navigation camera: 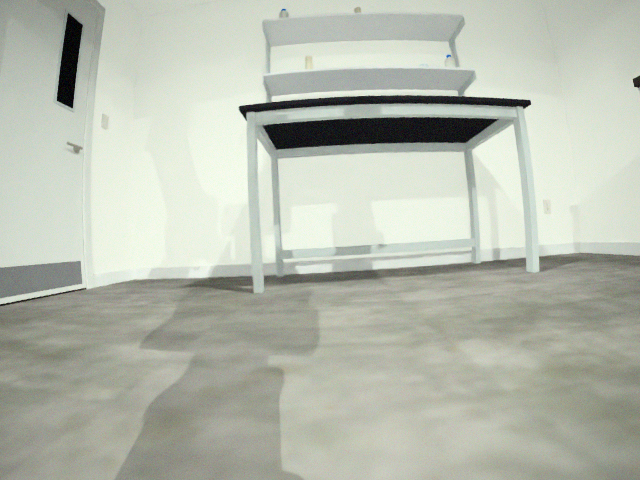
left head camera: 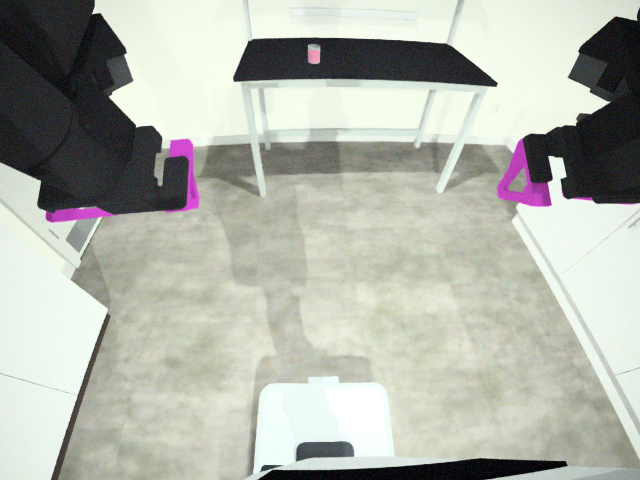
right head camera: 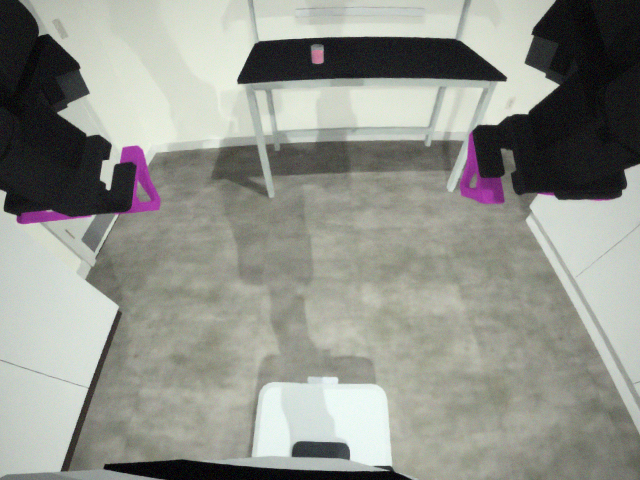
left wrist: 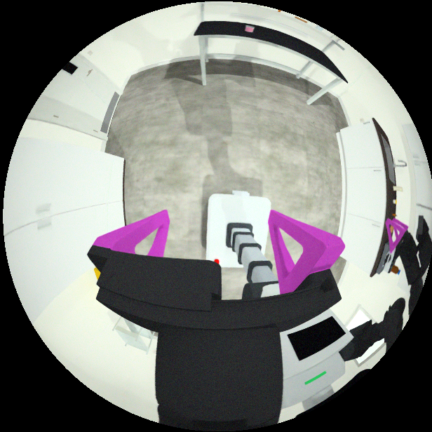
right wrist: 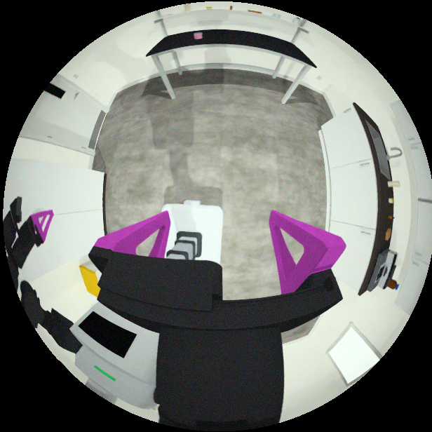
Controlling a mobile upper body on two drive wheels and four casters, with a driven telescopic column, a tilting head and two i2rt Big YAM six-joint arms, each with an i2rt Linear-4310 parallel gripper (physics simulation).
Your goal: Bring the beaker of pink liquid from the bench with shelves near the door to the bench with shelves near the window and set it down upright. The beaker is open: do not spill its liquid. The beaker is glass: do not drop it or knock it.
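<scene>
The beaker of pink liquid (left head camera: 313, 54) (right head camera: 317, 54) (left wrist: 249, 29) (right wrist: 198, 36) stands upright on the black top of the bench with shelves (left head camera: 382, 62) (right head camera: 387, 59) (left wrist: 290, 42) (right wrist: 240, 37) (navigation camera: 385, 100), left of its middle in the head views. In the navigation camera the door is left of this bench; the beaker does not show there. My left gripper (left wrist: 218, 215) is open and empty, at the left in the head views, well short of the bench. My right gripper (right wrist: 219, 215) is open and empty, at the right, also well short of it. The bench near the window is not recognisable in these views.
A door (navigation camera: 41, 155) stands left of the bench. White cabinets (left head camera: 584, 248) (right head camera: 594, 258) (right wrist: 350, 175) with a dark counter and sink line the right side. A white cabinet (left head camera: 41, 330) (right head camera: 46, 330) stands at the near left. The robot's white base (left head camera: 356, 418) (right head camera: 361, 418) shows at the bottom.
</scene>
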